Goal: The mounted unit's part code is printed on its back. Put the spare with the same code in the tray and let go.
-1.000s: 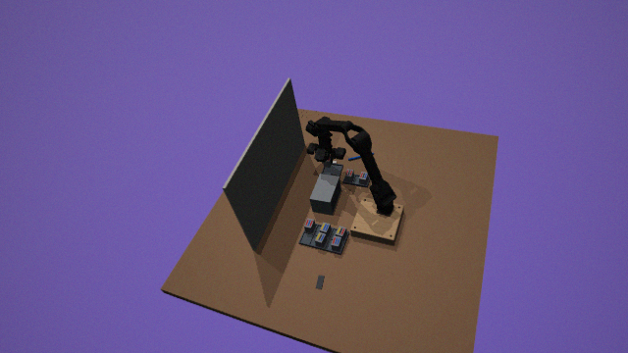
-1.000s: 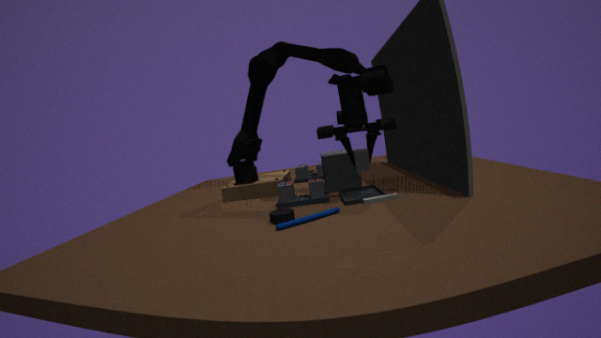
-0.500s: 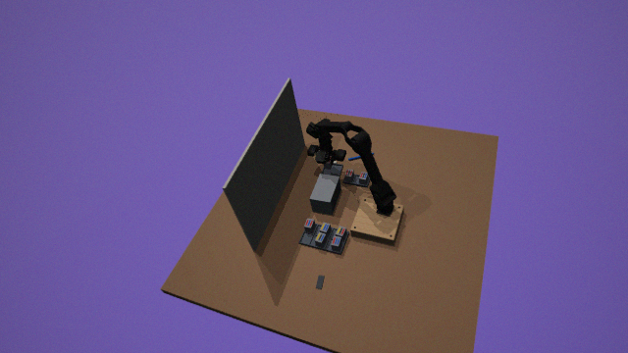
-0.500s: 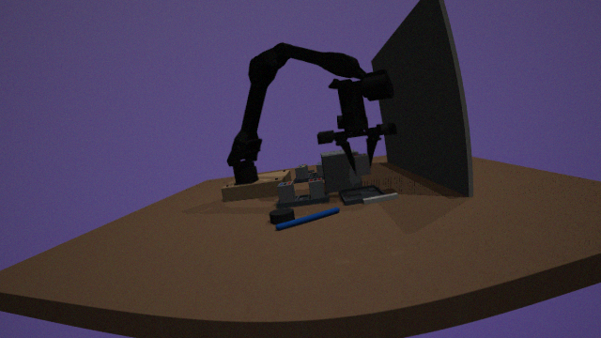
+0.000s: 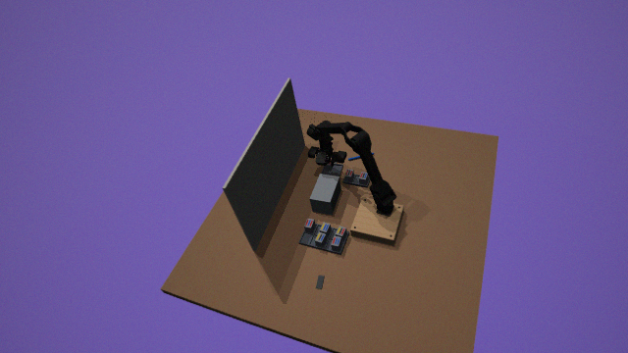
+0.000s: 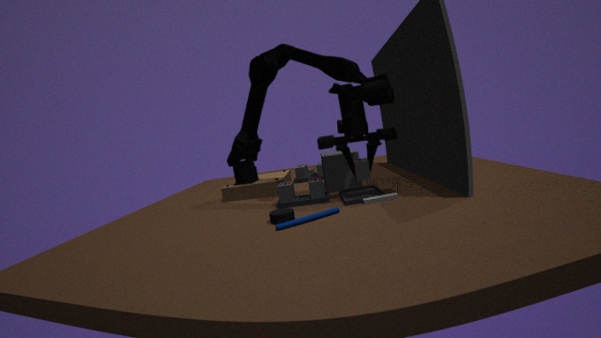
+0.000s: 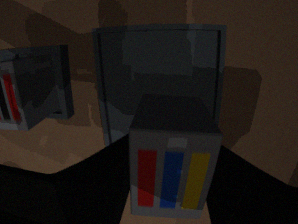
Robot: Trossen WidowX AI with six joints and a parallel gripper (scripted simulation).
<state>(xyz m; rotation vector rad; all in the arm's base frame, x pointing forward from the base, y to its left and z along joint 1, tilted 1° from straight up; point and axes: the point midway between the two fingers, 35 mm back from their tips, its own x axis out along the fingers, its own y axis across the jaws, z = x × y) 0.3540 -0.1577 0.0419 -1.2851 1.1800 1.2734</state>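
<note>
My gripper tip is now 5 cm above the tray and 1 cm past it. Round my gripper tip: mounted unit (18 cm to the left, 6 cm behind); grey spare (2 cm above); rack (15 cm behind, 5 cm below, 1 cm to the left).
</note>
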